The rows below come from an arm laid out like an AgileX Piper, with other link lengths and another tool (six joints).
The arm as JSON. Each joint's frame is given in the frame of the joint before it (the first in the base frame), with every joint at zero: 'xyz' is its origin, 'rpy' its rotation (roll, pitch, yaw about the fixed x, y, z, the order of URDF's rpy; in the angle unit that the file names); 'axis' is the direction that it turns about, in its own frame. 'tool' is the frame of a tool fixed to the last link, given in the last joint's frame.
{
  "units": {
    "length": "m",
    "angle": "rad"
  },
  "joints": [
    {
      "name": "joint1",
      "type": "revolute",
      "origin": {
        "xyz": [
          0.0,
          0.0,
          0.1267
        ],
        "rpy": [
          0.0,
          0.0,
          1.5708
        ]
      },
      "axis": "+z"
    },
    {
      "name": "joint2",
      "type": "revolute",
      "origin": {
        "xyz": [
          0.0,
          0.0,
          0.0
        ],
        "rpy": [
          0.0,
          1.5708,
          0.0
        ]
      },
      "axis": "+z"
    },
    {
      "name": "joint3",
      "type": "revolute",
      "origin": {
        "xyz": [
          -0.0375,
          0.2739,
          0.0
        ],
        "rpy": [
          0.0,
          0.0,
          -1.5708
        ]
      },
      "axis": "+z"
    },
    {
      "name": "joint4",
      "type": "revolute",
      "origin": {
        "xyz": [
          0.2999,
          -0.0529,
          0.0
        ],
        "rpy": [
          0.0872,
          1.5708,
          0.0
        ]
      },
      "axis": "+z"
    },
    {
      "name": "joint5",
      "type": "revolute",
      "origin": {
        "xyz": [
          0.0,
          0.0,
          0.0
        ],
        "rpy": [
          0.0,
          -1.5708,
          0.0
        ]
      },
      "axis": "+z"
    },
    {
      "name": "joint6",
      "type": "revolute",
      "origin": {
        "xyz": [
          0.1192,
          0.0,
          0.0
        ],
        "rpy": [
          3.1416,
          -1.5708,
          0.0
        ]
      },
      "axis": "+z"
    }
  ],
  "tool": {
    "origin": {
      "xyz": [
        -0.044,
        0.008,
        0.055
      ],
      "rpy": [
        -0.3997,
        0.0,
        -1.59
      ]
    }
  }
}
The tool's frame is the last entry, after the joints.
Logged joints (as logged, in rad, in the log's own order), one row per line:
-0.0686 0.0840 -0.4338 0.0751 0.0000 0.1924
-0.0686 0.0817 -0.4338 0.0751 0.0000 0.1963
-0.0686 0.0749 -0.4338 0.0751 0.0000 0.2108
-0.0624 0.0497 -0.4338 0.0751 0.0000 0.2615
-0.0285 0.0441 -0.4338 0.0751 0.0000 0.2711
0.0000 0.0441 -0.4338 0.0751 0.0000 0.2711
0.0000 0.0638 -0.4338 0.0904 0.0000 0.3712
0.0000 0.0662 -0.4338 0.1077 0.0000 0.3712
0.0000 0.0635 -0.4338 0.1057 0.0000 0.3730
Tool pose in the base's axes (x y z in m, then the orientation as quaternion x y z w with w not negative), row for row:
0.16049 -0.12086 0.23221 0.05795 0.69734 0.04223 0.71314
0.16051 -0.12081 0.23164 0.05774 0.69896 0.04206 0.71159
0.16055 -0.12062 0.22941 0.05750 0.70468 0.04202 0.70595
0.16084 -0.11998 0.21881 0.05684 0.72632 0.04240 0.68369
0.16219 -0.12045 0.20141 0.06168 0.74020 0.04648 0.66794
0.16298 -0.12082 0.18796 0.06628 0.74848 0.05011 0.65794
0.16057 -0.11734 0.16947 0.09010 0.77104 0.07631 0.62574
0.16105 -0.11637 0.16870 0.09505 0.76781 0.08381 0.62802
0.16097 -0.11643 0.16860 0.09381 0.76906 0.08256 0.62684
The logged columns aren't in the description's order. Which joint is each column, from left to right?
Columns, left to right: joint3, joint6, joint1, joint4, joint2, joint5.
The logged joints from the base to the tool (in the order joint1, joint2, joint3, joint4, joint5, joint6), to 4 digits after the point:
-0.4338 0.0000 -0.0686 0.0751 0.1924 0.0840
-0.4338 0.0000 -0.0686 0.0751 0.1963 0.0817
-0.4338 0.0000 -0.0686 0.0751 0.2108 0.0749
-0.4338 0.0000 -0.0624 0.0751 0.2615 0.0497
-0.4338 0.0000 -0.0285 0.0751 0.2711 0.0441
-0.4338 0.0000 0.0000 0.0751 0.2711 0.0441
-0.4338 0.0000 0.0000 0.0904 0.3712 0.0638
-0.4338 0.0000 0.0000 0.1077 0.3712 0.0662
-0.4338 0.0000 0.0000 0.1057 0.3730 0.0635

